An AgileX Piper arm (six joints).
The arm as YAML. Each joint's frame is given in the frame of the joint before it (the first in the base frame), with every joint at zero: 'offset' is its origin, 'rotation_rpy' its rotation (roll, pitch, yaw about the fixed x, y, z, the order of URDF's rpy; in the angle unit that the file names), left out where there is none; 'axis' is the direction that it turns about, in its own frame. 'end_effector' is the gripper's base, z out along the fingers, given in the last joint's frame.
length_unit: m
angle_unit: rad
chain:
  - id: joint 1
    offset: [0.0, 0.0, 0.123]
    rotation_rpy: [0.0, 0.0, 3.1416]
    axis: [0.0, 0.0, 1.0]
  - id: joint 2
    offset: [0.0, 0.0, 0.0]
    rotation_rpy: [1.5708, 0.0, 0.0]
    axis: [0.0, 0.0, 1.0]
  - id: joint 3
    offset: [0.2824, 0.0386, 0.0]
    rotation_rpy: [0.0, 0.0, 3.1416]
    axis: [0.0, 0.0, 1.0]
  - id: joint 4
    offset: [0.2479, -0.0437, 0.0]
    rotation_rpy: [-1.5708, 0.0, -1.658]
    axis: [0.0, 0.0, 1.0]
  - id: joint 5
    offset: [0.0, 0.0, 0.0]
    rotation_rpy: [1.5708, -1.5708, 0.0]
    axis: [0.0, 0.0, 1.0]
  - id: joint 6
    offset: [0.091, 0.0, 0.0]
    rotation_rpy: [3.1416, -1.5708, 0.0]
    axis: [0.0, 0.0, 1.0]
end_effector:
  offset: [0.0, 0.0, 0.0]
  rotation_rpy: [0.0, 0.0, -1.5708]
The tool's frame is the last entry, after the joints.
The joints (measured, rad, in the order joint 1, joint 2, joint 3, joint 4, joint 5, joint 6), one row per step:
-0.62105, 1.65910, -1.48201, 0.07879, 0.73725, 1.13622
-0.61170, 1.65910, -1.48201, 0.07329, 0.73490, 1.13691
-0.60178, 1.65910, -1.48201, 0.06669, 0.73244, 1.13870
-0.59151, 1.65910, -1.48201, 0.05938, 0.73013, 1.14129
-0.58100, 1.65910, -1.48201, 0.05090, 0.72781, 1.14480
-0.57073, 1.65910, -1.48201, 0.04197, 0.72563, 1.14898
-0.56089, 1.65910, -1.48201, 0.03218, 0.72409, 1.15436
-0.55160, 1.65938, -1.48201, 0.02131, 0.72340, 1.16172
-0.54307, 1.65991, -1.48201, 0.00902, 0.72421, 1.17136
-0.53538, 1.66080, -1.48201, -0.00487, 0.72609, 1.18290
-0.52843, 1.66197, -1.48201, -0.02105, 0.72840, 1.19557
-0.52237, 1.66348, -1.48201, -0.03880, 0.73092, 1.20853
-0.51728, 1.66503, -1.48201, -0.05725, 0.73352, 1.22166
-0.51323, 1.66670, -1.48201, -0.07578, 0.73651, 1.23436
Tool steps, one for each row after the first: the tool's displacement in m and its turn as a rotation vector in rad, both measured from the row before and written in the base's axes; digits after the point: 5 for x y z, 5 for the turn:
0.00193, 0.00253, 0.00012, -0.00544, 0.00102, 0.00916
0.00199, 0.00266, 0.00012, -0.00576, 0.00112, 0.00903
0.00201, 0.00277, 0.00012, -0.00581, 0.00129, 0.00889
0.00200, 0.00280, 0.00012, -0.00626, 0.00153, 0.00858
0.00191, 0.00273, 0.00011, -0.00618, 0.00157, 0.00793
0.00174, 0.00259, 0.00007, -0.00587, 0.00206, 0.00675
0.00158, 0.00238, -0.00008, -0.00505, 0.00281, 0.00490
0.00133, 0.00209, -0.00026, -0.00405, 0.00415, 0.00264
0.00111, 0.00174, -0.00046, -0.00366, 0.00543, 0.00055
0.00092, 0.00137, -0.00057, -0.00472, 0.00669, -0.00085
0.00075, 0.00096, -0.00069, -0.00578, 0.00771, -0.00186
0.00054, 0.00061, -0.00069, -0.00639, 0.00795, -0.00294
0.00034, 0.00026, -0.00074, -0.00661, 0.00844, -0.00373

